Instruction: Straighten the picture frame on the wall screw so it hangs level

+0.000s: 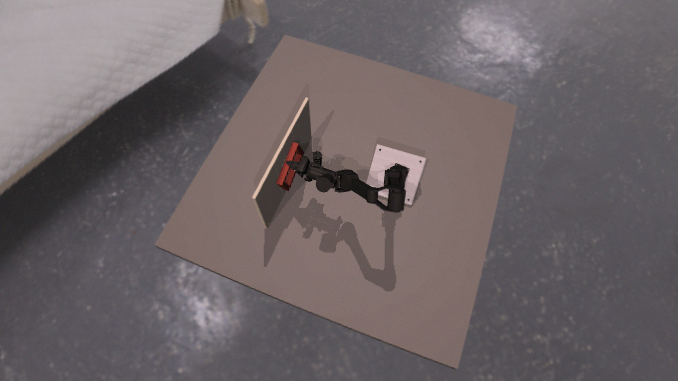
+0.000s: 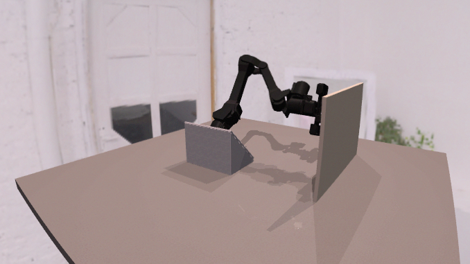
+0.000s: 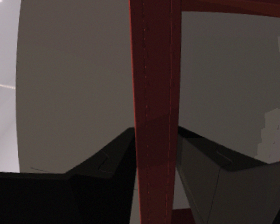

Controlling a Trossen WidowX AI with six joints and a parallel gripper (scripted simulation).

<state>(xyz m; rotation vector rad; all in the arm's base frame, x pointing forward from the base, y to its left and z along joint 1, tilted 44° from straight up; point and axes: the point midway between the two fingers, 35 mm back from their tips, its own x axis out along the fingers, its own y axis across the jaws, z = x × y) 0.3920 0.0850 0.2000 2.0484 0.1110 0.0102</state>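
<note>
Now: the red picture frame 50 mm below my gripper tip and 10 mm to the right of it. From my gripper tip the other things lie so: wall panel (60 mm below, 20 mm to the right, 20 mm ahead).
</note>
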